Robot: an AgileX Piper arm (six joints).
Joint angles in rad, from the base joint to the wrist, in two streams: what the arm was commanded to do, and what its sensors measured. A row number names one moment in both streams.
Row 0, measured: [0.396, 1.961, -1.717, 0.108, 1.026, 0.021]
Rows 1 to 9, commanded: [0.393, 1.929, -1.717, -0.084, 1.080, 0.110]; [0.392, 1.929, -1.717, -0.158, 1.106, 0.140]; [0.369, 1.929, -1.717, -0.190, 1.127, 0.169]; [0.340, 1.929, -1.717, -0.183, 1.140, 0.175]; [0.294, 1.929, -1.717, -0.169, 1.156, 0.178]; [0.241, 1.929, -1.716, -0.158, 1.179, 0.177]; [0.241, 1.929, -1.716, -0.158, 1.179, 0.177]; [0.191, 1.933, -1.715, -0.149, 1.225, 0.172]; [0.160, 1.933, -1.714, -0.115, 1.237, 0.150]
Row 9, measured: [0.195, 1.937, -1.718, -0.153, 1.201, 0.172]
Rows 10 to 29, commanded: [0.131, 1.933, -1.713, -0.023, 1.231, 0.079]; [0.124, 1.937, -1.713, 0.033, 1.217, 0.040]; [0.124, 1.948, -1.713, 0.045, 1.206, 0.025]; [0.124, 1.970, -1.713, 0.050, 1.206, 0.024]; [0.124, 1.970, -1.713, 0.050, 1.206, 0.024]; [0.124, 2.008, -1.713, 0.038, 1.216, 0.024]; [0.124, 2.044, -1.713, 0.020, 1.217, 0.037]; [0.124, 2.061, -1.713, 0.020, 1.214, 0.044]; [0.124, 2.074, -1.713, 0.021, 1.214, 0.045]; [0.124, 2.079, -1.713, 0.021, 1.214, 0.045]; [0.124, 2.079, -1.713, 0.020, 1.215, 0.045]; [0.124, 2.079, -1.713, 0.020, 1.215, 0.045]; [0.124, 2.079, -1.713, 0.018, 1.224, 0.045]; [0.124, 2.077, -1.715, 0.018, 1.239, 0.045]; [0.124, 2.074, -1.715, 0.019, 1.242, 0.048]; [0.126, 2.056, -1.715, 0.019, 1.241, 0.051]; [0.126, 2.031, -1.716, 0.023, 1.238, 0.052]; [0.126, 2.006, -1.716, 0.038, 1.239, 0.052]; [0.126, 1.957, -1.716, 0.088, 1.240, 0.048]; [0.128, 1.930, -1.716, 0.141, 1.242, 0.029]
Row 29, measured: [0.128, 1.976, -1.717, 0.072, 1.211, 0.048]
